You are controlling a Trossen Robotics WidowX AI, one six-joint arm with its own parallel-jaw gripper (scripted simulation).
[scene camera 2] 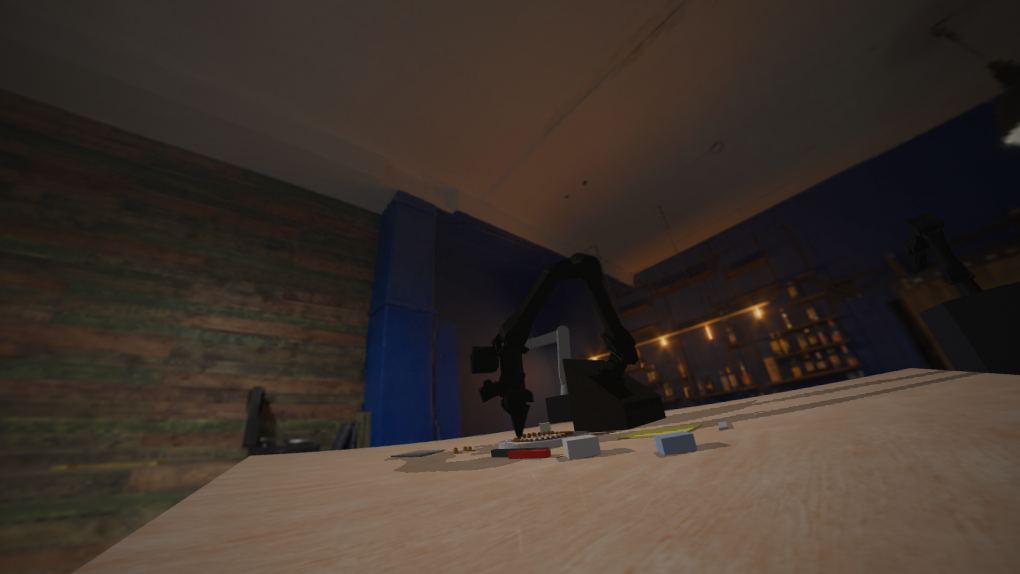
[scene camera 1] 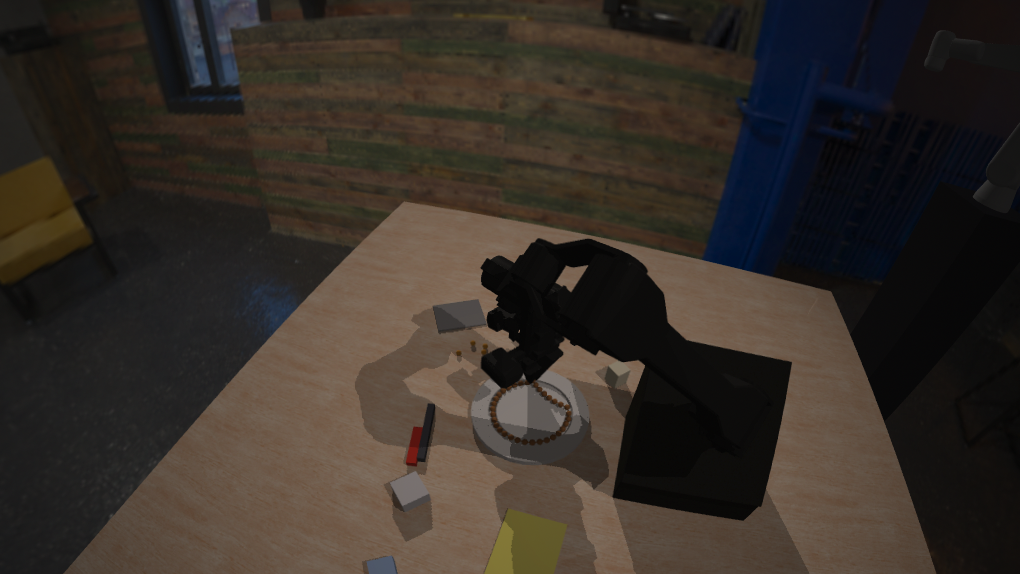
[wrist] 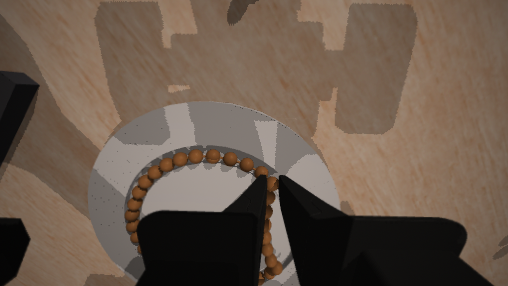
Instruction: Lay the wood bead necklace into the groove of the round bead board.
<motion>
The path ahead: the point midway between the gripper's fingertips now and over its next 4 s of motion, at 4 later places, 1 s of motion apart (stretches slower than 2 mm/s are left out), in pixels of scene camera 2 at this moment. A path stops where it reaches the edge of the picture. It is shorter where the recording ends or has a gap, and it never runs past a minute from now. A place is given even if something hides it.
My gripper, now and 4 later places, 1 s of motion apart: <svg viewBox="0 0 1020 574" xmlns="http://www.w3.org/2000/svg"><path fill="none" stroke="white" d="M519 436L520 433L549 422L551 432L551 429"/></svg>
</motion>
